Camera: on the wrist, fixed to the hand. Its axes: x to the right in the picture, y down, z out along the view.
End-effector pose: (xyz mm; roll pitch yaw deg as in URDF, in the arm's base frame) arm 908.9 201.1 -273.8 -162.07 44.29 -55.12
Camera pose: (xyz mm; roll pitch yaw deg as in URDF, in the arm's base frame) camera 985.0 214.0 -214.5 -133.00 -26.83 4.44
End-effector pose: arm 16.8 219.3 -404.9 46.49 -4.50 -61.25
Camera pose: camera -14.6 214.2 -496.9 8.26 67.72 -138.87
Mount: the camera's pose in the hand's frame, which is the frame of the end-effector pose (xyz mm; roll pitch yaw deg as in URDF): -17.8 -86.6 -40.8 -4.70 21.77 -89.48
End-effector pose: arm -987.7 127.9 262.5 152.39 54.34 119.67
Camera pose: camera -1064.1 68.7 274.6 -130.43 3.79 -145.86
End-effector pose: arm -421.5 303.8 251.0 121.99 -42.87 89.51
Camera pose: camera -501.8 326.7 200.9 125.94 25.31 152.66
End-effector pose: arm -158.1 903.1 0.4 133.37 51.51 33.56
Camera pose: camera -239.4 956.1 -7.4 -130.78 15.56 143.20
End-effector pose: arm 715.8 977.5 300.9 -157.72 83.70 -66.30
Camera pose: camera 802.4 941.0 326.3 -99.43 -3.89 -20.22
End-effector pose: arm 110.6 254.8 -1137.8 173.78 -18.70 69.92
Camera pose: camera 16.4 260.7 -1114.0 155.87 -14.87 164.55
